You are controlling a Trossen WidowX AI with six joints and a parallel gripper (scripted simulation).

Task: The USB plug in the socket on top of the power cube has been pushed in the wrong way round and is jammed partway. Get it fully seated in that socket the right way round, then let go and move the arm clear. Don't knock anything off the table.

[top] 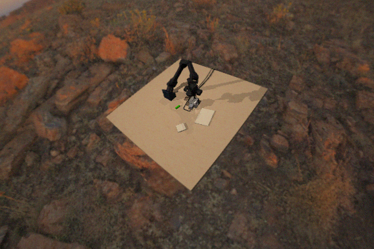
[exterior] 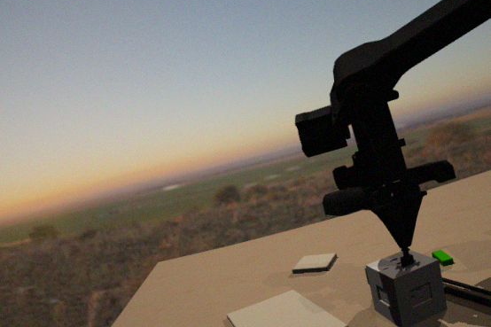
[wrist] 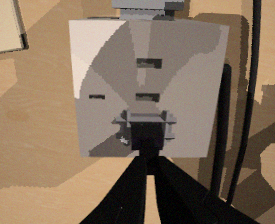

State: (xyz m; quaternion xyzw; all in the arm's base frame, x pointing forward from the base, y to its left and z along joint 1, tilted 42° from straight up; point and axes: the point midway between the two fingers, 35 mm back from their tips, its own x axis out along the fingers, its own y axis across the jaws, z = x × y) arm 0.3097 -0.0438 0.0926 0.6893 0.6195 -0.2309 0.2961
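Right now my gripper tip is 2 cm above the black USB plug. Round my gripper tip: white plate (18 cm ahead, 12 cm to the right, 10 cm below); then USB socket (4 cm below); then green block (14 cm behind, 13 cm to the right, 10 cm below).
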